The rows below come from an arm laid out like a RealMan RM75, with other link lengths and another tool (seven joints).
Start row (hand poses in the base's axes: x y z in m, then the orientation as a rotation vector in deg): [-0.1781 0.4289 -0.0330 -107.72 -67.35 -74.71]
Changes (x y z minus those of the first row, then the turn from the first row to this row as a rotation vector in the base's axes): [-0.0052 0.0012 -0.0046 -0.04 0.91 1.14]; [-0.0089 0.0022 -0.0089 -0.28 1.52 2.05]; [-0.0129 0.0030 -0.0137 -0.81 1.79 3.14]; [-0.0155 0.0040 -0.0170 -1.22 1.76 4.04]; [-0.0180 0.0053 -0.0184 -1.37 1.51 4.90]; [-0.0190 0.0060 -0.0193 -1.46 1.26 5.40]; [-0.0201 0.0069 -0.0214 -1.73 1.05 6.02]
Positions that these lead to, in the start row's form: [-0.1833 0.4301 -0.0376 -107.21 -67.82 -73.10]; [-0.1870 0.4311 -0.0419 -106.90 -68.43 -71.86]; [-0.1910 0.4319 -0.0467 -106.48 -69.59 -70.79]; [-0.1936 0.4329 -0.0500 -106.00 -70.65 -70.19]; [-0.1961 0.4342 -0.0514 -105.28 -71.56 -69.93]; [-0.1971 0.4349 -0.0523 -104.81 -72.15 -69.89]; [-0.1982 0.4358 -0.0544 -104.38 -72.95 -69.68]
